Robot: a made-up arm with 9 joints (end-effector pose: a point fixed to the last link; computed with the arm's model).
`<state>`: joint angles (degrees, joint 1 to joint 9).
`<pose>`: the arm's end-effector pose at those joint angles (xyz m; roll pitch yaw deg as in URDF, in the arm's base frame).
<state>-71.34 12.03 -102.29 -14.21 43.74 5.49 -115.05 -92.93 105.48</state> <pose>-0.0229 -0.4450 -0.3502 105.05 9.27 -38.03</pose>
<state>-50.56 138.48 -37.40 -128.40 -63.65 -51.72 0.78 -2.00 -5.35</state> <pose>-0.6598 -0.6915 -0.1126 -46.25 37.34 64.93</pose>
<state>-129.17 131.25 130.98 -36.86 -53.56 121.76 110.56 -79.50 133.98</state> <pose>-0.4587 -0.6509 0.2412 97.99 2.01 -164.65</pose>
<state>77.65 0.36 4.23 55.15 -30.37 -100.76 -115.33 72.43 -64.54</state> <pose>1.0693 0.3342 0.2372 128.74 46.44 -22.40</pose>
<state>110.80 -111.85 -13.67 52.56 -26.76 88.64 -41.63 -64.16 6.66</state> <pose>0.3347 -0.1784 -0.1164 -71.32 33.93 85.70</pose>
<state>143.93 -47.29 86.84 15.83 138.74 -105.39 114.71 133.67 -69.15</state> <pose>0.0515 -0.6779 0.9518 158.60 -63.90 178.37</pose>
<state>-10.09 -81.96 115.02 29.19 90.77 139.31 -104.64 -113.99 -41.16</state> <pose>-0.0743 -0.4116 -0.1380 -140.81 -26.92 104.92</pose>
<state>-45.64 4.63 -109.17 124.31 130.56 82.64 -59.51 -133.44 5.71</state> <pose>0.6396 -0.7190 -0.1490 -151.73 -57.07 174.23</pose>
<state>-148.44 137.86 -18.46 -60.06 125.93 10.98 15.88 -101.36 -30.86</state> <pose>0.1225 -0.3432 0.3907 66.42 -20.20 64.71</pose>
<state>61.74 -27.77 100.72 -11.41 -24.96 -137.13 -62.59 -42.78 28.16</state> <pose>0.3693 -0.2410 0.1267 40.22 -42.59 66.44</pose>
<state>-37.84 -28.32 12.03 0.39 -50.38 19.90 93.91 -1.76 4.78</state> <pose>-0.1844 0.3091 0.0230 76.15 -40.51 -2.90</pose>
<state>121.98 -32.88 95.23 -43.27 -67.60 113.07 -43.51 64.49 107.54</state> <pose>0.1144 0.1718 0.3011 68.31 -32.33 -112.00</pose>
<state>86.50 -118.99 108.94 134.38 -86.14 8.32 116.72 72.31 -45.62</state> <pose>0.7976 0.7672 -0.6191 87.11 48.46 0.19</pose>
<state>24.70 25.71 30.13 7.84 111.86 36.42 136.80 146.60 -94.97</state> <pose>0.5097 -0.5681 0.4185 -75.14 -10.15 -30.48</pose>
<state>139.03 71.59 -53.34 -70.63 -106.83 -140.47 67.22 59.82 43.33</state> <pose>0.0211 -0.1672 0.7957 129.86 -27.16 -7.44</pose>
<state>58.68 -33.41 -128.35 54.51 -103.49 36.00 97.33 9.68 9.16</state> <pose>0.2981 -0.6000 0.7741 -167.99 11.48 -2.76</pose>
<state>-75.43 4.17 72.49 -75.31 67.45 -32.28 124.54 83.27 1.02</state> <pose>-0.6308 -0.2224 -0.5430 76.39 -31.09 107.16</pose>
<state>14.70 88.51 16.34 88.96 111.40 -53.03 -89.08 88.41 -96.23</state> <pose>0.0112 -0.5484 -0.4457 -177.72 45.34 164.42</pose>
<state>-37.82 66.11 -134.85 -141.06 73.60 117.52 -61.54 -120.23 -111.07</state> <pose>0.3313 -1.1926 -0.5625 -12.09 -16.32 3.00</pose>
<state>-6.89 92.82 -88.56 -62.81 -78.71 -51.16 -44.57 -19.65 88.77</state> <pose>0.1824 -0.3785 -0.5574 -143.75 7.29 96.99</pose>
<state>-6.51 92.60 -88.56 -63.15 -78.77 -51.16 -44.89 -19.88 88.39</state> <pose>0.1869 -0.3804 -0.5577 -144.04 7.28 96.63</pose>
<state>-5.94 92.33 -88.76 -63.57 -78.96 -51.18 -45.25 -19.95 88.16</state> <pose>0.1951 -0.3833 -0.5584 -144.66 7.53 96.48</pose>
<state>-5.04 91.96 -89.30 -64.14 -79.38 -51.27 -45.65 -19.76 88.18</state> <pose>0.2098 -0.3881 -0.5594 -145.89 8.27 96.67</pose>
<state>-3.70 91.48 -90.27 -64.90 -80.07 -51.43 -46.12 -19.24 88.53</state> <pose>0.2333 -0.3953 -0.5603 -147.89 9.64 97.22</pose>
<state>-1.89 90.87 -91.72 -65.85 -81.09 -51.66 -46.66 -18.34 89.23</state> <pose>0.2669 -0.4051 -0.5598 -150.71 11.76 98.05</pose>
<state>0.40 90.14 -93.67 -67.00 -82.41 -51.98 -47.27 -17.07 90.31</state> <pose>0.3112 -0.4177 -0.5561 -154.38 14.73 98.97</pose>
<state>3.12 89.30 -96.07 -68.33 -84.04 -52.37 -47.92 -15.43 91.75</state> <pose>0.3658 -0.4329 -0.5470 -158.82 18.61 99.71</pose>
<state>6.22 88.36 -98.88 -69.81 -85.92 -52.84 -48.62 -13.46 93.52</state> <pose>0.4295 -0.4504 -0.5296 -164.04 23.32 99.93</pose>
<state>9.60 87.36 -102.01 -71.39 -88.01 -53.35 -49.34 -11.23 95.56</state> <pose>0.4993 -0.4696 -0.5019 -170.02 28.68 99.21</pose>
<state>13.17 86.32 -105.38 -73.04 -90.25 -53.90 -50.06 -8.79 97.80</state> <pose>0.5720 -0.4900 -0.4622 -176.91 34.43 97.15</pose>
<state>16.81 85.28 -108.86 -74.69 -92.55 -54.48 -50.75 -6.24 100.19</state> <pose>0.6430 -0.5107 -0.4108 175.12 40.14 93.36</pose>
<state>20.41 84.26 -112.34 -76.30 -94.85 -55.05 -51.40 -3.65 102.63</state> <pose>0.7083 -0.5310 -0.3495 165.92 45.33 87.58</pose>
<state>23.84 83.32 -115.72 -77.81 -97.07 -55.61 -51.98 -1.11 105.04</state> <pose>0.7644 -0.5504 -0.2816 155.49 49.51 79.79</pose>
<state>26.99 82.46 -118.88 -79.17 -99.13 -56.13 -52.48 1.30 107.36</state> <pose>0.8094 -0.5680 -0.2118 144.34 52.34 70.58</pose>
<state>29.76 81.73 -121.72 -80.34 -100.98 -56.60 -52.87 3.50 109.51</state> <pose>0.8428 -0.5836 -0.1450 133.43 53.77 60.95</pose>
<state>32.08 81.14 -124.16 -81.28 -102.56 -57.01 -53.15 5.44 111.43</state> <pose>0.8658 -0.5967 -0.0854 123.81 54.08 52.13</pose>
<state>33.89 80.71 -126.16 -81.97 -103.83 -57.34 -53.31 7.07 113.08</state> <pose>0.8803 -0.6071 -0.0364 116.13 53.73 44.88</pose>
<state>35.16 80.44 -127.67 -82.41 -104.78 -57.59 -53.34 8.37 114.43</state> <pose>0.8884 -0.6149 -0.0003 110.54 53.23 39.45</pose>
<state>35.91 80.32 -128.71 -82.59 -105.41 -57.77 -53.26 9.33 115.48</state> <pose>0.8923 -0.6199 0.0227 106.81 52.88 35.76</pose>
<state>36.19 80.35 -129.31 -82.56 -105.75 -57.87 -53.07 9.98 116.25</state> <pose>0.8934 -0.6227 0.0334 104.63 52.87 33.52</pose>
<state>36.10 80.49 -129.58 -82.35 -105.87 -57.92 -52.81 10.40 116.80</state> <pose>0.8927 -0.6236 0.0345 103.58 53.19 32.39</pose>
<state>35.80 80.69 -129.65 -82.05 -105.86 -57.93 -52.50 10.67 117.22</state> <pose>0.8911 -0.6235 0.0299 103.15 53.73 31.87</pose>
